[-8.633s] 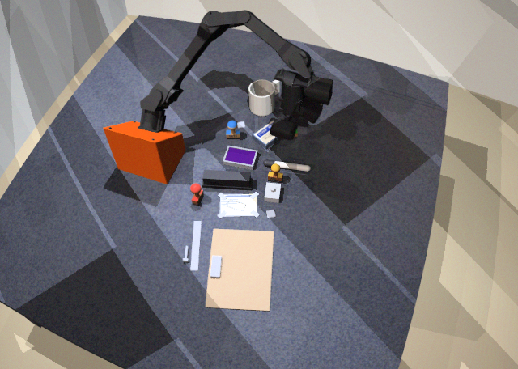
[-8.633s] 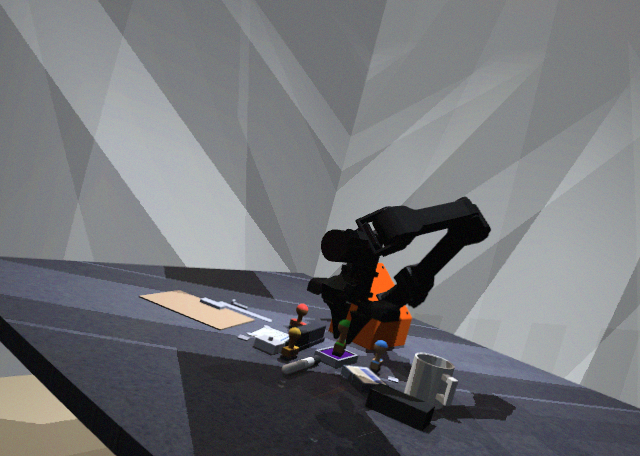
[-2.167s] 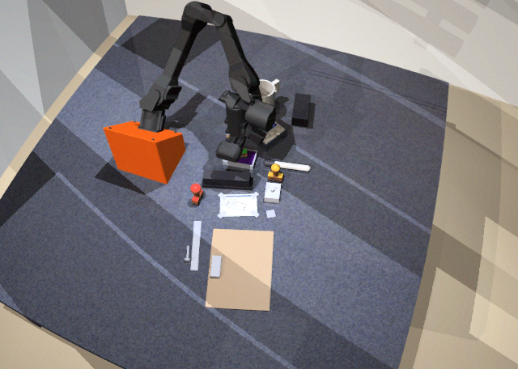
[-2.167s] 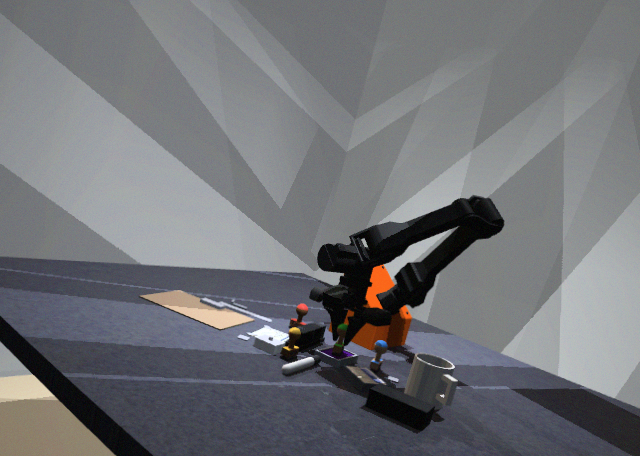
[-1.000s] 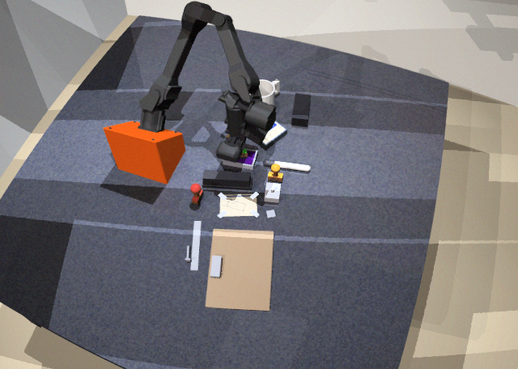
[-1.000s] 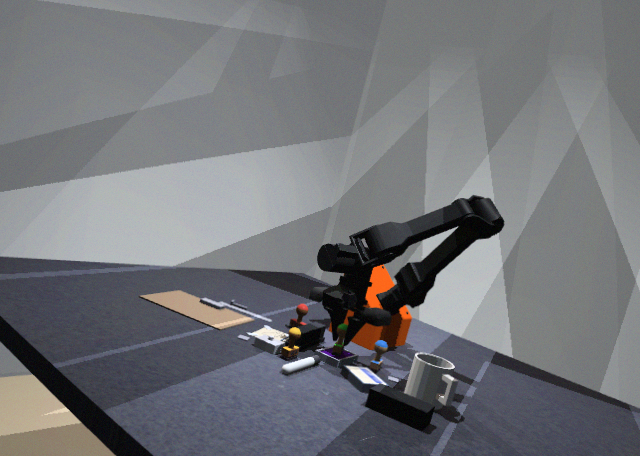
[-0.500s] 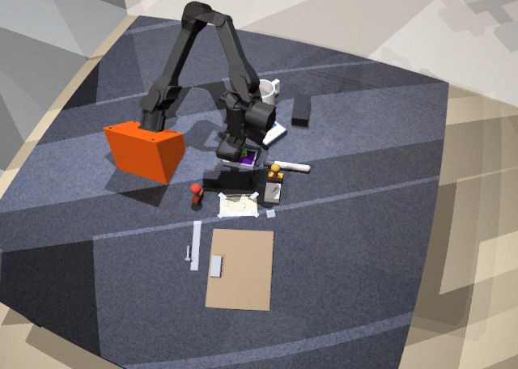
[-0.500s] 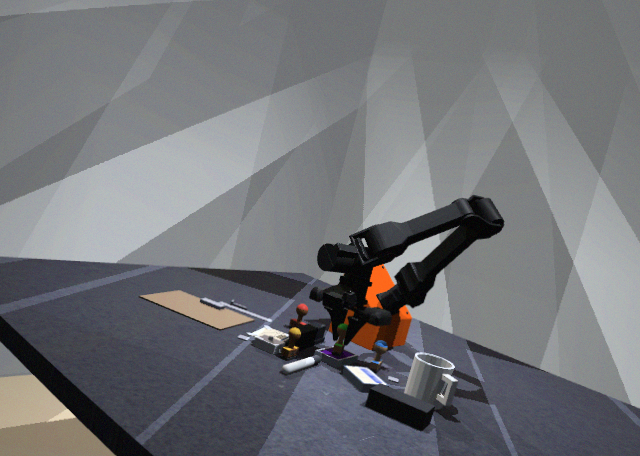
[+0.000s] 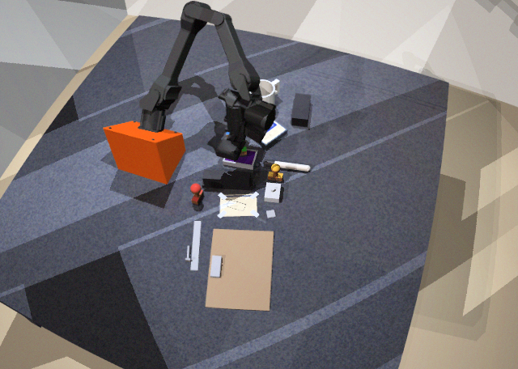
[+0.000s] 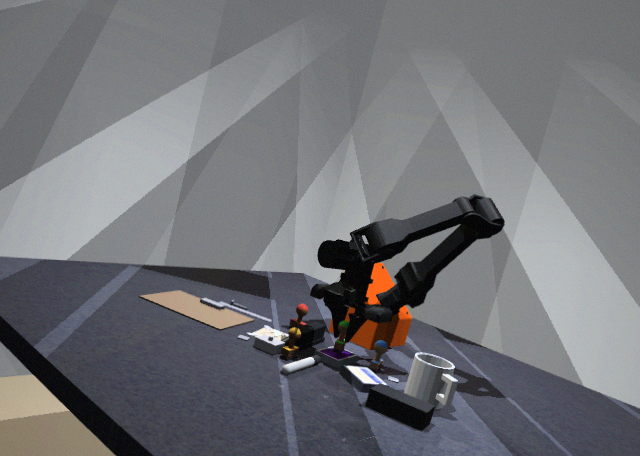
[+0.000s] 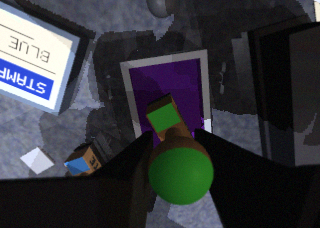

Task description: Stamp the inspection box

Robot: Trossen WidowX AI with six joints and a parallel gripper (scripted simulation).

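My gripper tip is now 4 cm above the purple ink pad. From my gripper tip the other things lie so: black box (9 cm to the right, 3 cm below, 1 cm behind); then green-knobbed stamp (right at my gripper tip); then blue-knobbed stamp (8 cm to the left, 4 cm behind, 3 cm below).
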